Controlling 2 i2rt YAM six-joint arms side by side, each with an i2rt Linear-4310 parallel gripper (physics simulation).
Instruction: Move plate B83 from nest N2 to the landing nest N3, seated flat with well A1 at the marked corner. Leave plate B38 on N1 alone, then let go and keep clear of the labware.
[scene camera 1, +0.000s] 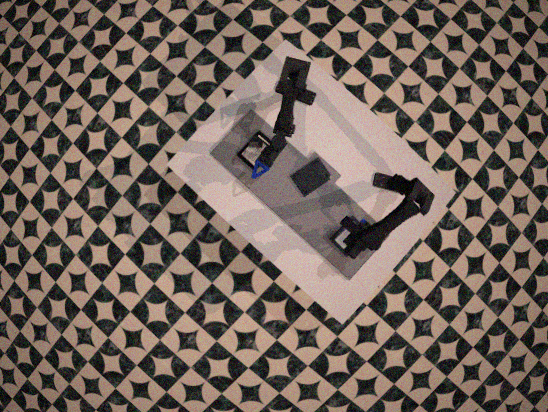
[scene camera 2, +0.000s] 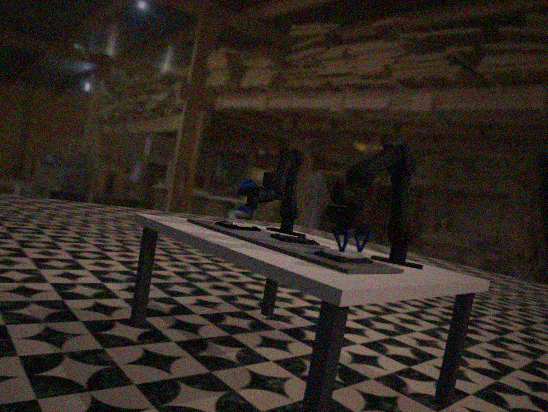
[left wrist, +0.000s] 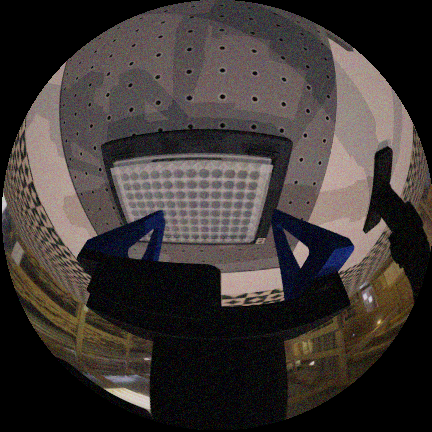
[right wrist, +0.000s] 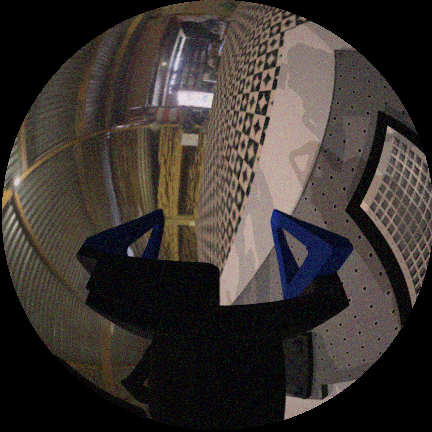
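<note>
A clear plate with round wells (scene camera 1: 342, 239) (left wrist: 200, 200) sits in a dark nest (left wrist: 197, 142) at the lower right in scene camera 1; a small mark shows at one corner. My left gripper (scene camera 2: 351, 249) (left wrist: 217, 215) is open above it, fingers towards its two sides; contact cannot be told. A grid-topped plate (scene camera 1: 254, 149) (right wrist: 400, 165) sits in another dark nest (scene camera 1: 241, 151) (right wrist: 370, 170) at the upper left. My right gripper (scene camera 2: 240, 198) (right wrist: 217, 214) is open, pointing sideways near that nest. A dark middle nest (scene camera 1: 311, 176) (scene camera 2: 295, 238) shows no plate. Plate and nest labels are unreadable.
The nests stand in a row on a grey perforated board (scene camera 1: 287, 200) (left wrist: 222, 85), on a white table (scene camera 1: 310, 285) (scene camera 2: 415, 282). The right arm (scene camera 1: 285, 112) rises beside the grid-topped plate, and the left arm (scene camera 1: 392, 222) reaches over the round-well plate, partly hiding it in scene camera 1.
</note>
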